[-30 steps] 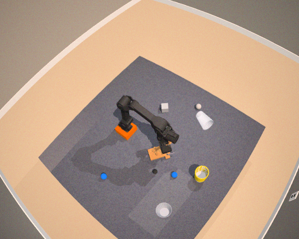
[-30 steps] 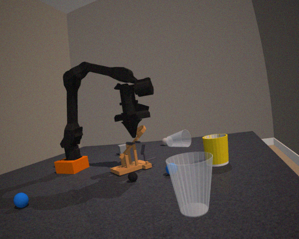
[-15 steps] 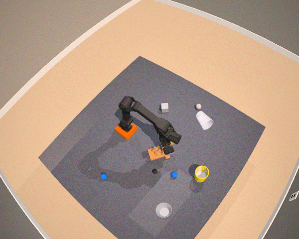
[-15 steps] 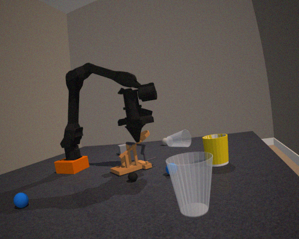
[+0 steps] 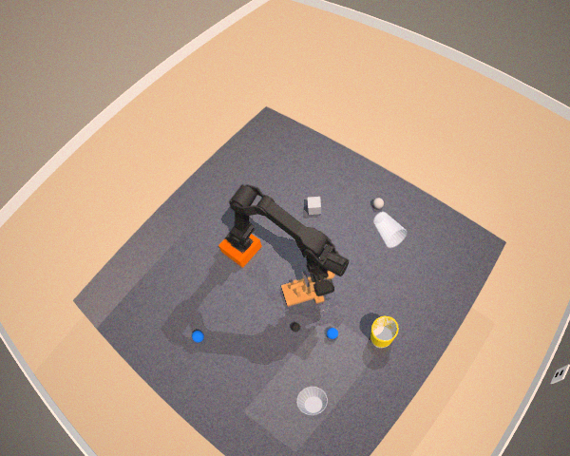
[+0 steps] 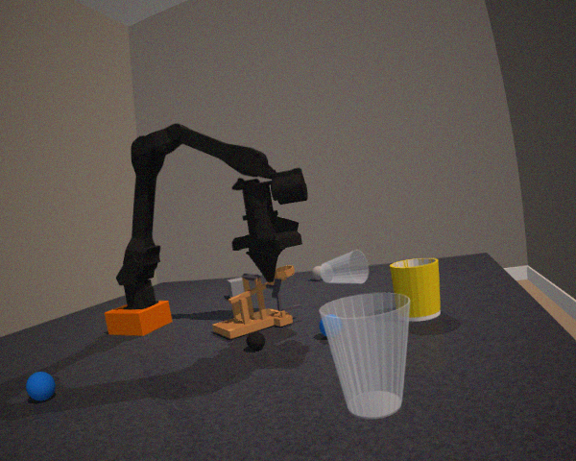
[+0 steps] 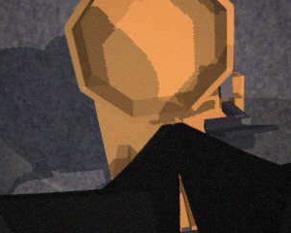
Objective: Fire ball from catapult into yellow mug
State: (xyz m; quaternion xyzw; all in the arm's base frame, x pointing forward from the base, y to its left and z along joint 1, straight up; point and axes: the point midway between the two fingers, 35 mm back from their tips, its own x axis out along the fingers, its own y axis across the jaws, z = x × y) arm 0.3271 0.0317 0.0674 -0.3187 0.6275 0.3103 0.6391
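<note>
Right now the wooden catapult is 2 cm to the right of my gripper tip and 3 cm below it. Also, from my gripper tip: black ball: 2 cm ahead, 17 cm to the right, 7 cm below; yellow mug: 30 cm ahead, 3 cm to the right, 6 cm below; grey cube: 21 cm behind, 27 cm to the left, 6 cm below.
</note>
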